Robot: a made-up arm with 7 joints.
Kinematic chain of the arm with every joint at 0, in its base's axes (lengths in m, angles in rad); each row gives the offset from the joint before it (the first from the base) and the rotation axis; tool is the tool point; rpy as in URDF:
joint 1: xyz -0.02 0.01 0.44 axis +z
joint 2: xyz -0.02 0 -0.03 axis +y
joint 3: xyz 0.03 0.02 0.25 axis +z
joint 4: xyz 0.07 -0.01 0 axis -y
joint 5: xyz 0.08 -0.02 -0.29 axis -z
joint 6: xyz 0.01 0 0 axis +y
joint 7: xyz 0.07 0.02 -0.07 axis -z
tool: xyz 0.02 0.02 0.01 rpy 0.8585 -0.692 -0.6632
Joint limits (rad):
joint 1: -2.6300..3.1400
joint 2: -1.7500..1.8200
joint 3: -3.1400..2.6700
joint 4: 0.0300..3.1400
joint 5: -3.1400..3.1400
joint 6: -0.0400..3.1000
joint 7: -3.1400..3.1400
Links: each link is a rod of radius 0.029 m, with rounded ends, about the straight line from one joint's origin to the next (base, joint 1, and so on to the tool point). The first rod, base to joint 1, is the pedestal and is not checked.
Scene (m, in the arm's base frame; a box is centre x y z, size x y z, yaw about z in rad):
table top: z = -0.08
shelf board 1: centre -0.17 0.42 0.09 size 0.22 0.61 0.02 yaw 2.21
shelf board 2: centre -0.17 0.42 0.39 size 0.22 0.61 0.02 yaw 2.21
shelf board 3: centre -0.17 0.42 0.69 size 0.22 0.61 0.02 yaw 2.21
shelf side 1: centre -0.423 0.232 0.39 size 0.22 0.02 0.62 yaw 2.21
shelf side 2: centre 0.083 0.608 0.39 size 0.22 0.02 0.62 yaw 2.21
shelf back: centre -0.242 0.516 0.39 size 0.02 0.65 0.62 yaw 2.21
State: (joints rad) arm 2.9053 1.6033 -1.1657 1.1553 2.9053 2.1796 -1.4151
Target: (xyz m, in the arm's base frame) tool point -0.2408 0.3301 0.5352
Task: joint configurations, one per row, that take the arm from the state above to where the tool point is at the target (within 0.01 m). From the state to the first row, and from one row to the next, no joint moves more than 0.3 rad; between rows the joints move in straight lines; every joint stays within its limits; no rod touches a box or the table.
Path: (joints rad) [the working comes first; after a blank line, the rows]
Joints at the target: 3.1400 1.6735 -1.8804 0.9933 3.0793 2.5276 -1.4949
Straight joint move there: touches shelf board 2.

1: 2.7424 1.6755 -1.0102 0.8837 2.7651 2.4270 -1.5444
2: 2.5795 1.7478 -0.8546 0.6122 2.6249 2.6745 -1.6736
3: 2.4167 1.8200 -0.6991 0.3406 2.4848 2.9219 -1.8029
4: 2.5059 1.7986 -0.9911 0.3950 2.6486 2.8742 -1.6605
5: 2.5952 1.7772 -1.2831 0.4494 2.8124 2.8264 -1.5180
6: 2.6845 1.7558 -1.5751 0.5038 2.9762 2.7787 -1.3756
7: 2.7738 1.7344 -1.8672 0.5582 3.1400 2.7310 -1.2331
8: 2.9569 1.7039 -1.8738 0.7758 3.1096 2.6293 -1.3640
9: 3.1400 1.6735 -1.8804 0.9933 3.0793 2.5276 -1.4949

